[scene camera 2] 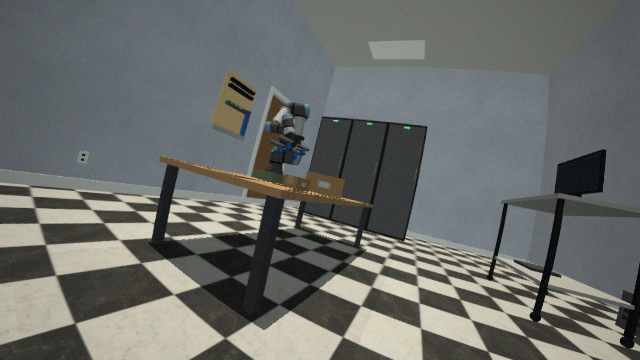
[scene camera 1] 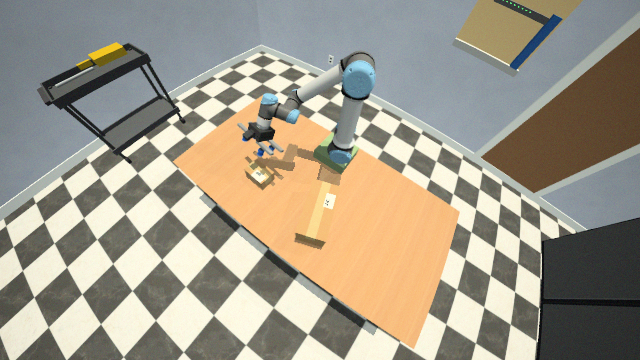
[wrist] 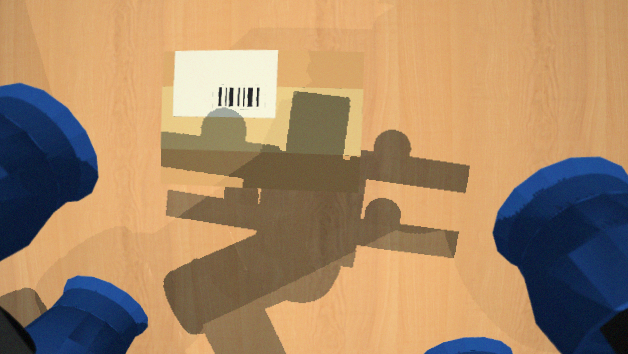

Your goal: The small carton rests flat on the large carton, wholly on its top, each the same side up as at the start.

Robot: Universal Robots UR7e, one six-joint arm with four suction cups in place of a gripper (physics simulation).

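Places are measured from the arm's base along level axes (x back, y left, z down), in centimetres.
Where they show: hand, tool point: [scene camera 2: 292,153] [scene camera 1: 257,145] [wrist: 283,279]; arm's base, link origin: [scene camera 2: 273,173].
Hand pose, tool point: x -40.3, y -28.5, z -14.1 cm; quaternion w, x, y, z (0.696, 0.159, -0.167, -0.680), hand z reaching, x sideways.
Each offset is from my tool point to the top centre of the thing. Level surfaces: height alone.
The small carton {dx -5.9, dy +4.8, dz +13.8 cm} [scene camera 1: 258,174] [scene camera 2: 295,182] [wrist: 330,72] stands on the table near its far-left end in scene camera 1, its white barcode label facing up. The large carton {dx -0.4, dy +47.4, dz +6.0 cm} [scene camera 1: 315,217] [scene camera 2: 333,189] is a long box standing apart from it on the table, nearer the middle, with a tape strip and white label on top. My gripper [scene camera 1: 259,143] [scene camera 2: 291,149] [wrist: 300,250], with four blue suction cups, is open and hangs above the small carton, touching nothing. In the wrist view its shadow falls across the small carton, and the large carton does not show.
The wooden table {dz +21.7 cm} [scene camera 1: 390,240] [scene camera 2: 225,175] carries both cartons and the arm's green base [scene camera 1: 325,154] [scene camera 2: 267,176]. The base stands near the large carton's far end. A black cart [scene camera 1: 142,59] stands on the floor beyond the table. Dark cabinets [scene camera 2: 370,170] stand by the wall.
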